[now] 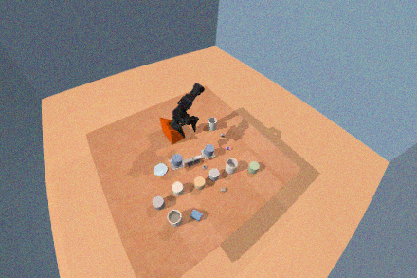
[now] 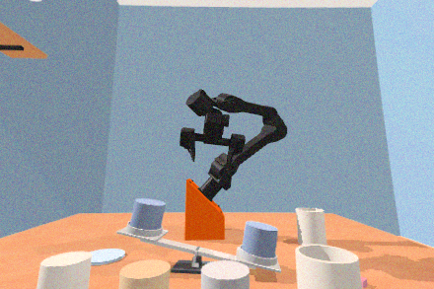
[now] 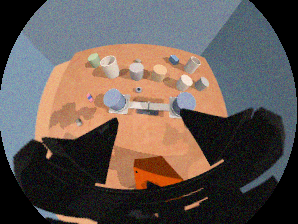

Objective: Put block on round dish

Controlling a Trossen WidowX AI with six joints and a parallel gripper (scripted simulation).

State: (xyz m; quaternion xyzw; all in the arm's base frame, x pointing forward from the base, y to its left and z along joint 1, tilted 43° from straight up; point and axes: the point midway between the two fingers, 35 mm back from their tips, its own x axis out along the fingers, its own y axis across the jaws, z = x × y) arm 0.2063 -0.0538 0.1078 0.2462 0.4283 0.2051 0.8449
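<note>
Right now my gripper tip is 9 cm short of the pale green block, 11 cm to the right of it and 19 cm above it. The rest, counted from my gripper tip: pink-blue block: 12 cm ahead, 28 cm to the left, 22 cm below; then round pale blue dish: 1 cm ahead, 26 cm to the right, 23 cm below; then blue block: 43 cm ahead, 21 cm to the right, 21 cm below.
</note>
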